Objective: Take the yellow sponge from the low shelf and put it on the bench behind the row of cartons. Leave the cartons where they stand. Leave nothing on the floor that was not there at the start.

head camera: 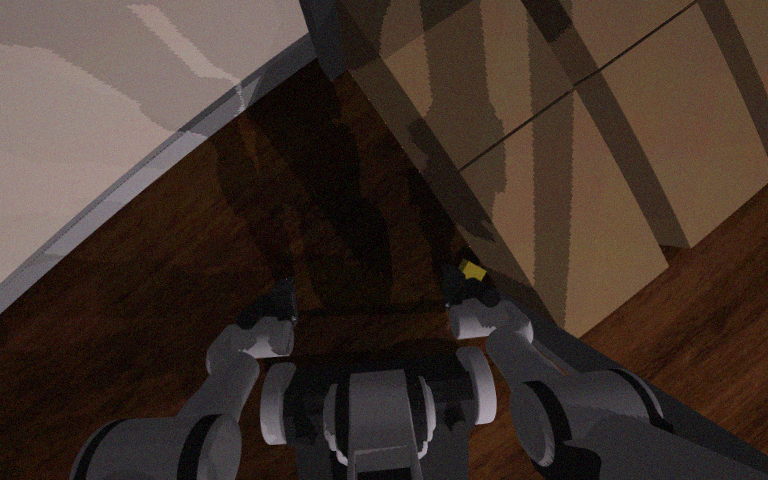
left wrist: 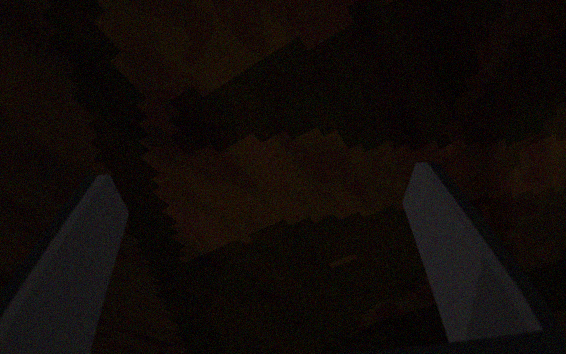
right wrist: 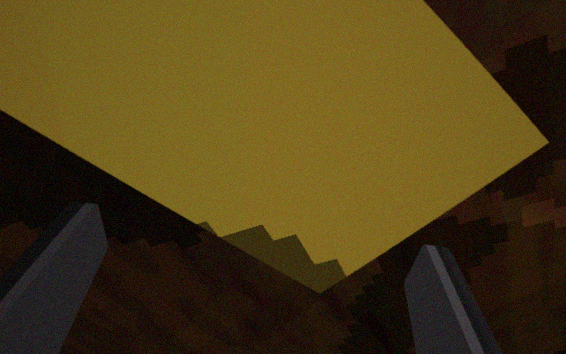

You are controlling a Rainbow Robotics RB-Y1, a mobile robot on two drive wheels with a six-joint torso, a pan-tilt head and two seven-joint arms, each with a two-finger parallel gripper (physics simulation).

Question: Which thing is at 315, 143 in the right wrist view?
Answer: A yellow sponge.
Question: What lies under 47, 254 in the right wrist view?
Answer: The right gripper.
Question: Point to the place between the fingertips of the left gripper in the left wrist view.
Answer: At 265, 188
